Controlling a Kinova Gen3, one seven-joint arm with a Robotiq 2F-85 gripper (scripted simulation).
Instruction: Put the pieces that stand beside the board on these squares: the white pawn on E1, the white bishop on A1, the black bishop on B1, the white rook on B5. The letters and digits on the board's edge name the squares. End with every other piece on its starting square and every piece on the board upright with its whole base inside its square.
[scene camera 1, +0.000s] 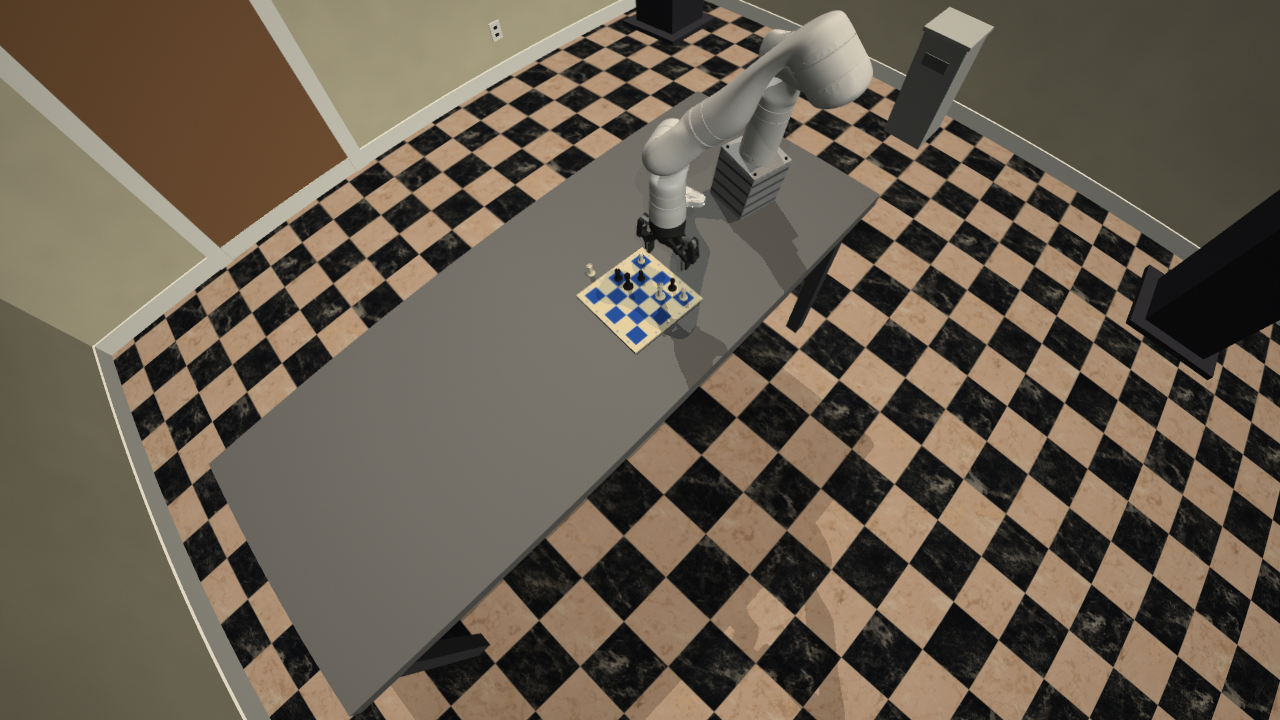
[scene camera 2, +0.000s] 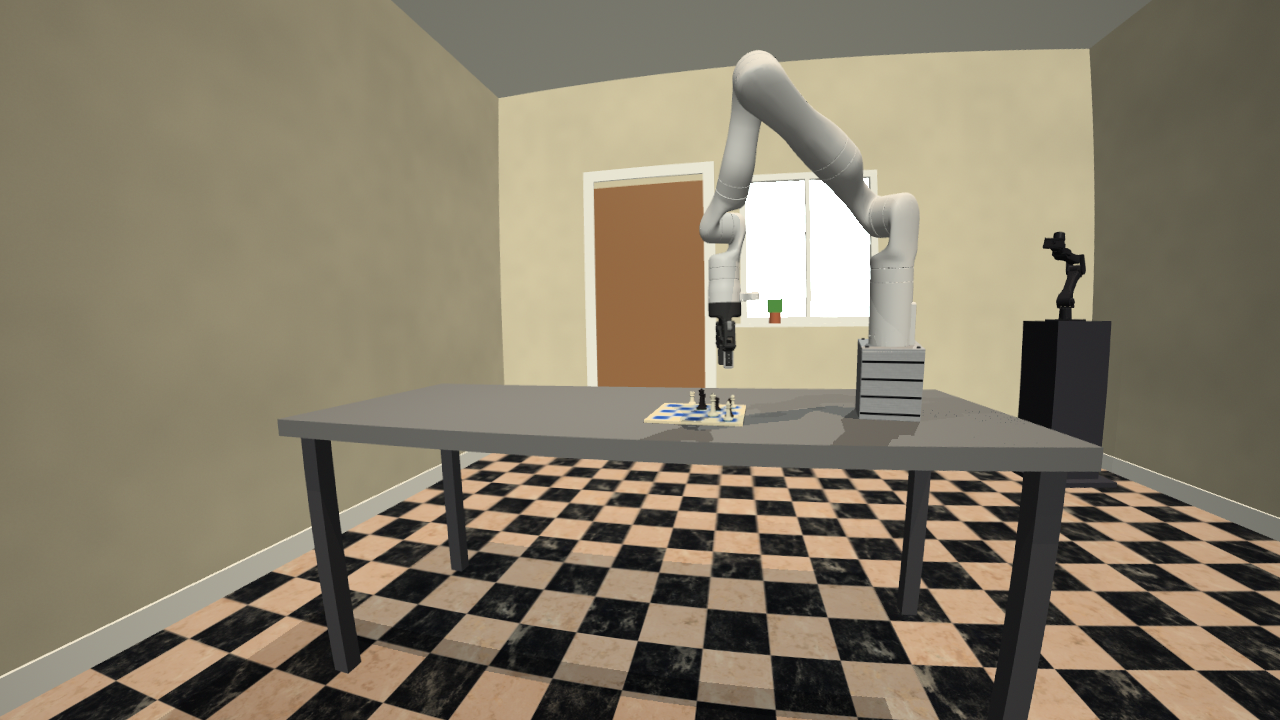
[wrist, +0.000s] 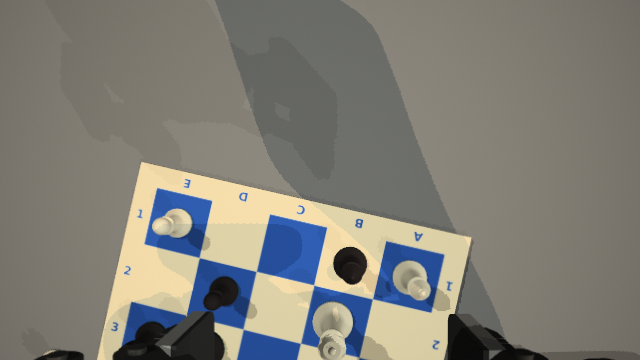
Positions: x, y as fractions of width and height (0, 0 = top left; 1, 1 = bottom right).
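Looking through the wrist view, I find a black pawn (wrist: 0.35, 0.81) and a white pawn (wrist: 0.28, 0.62). My gripper (wrist: 0.51, 0.94) is visible to me there too.
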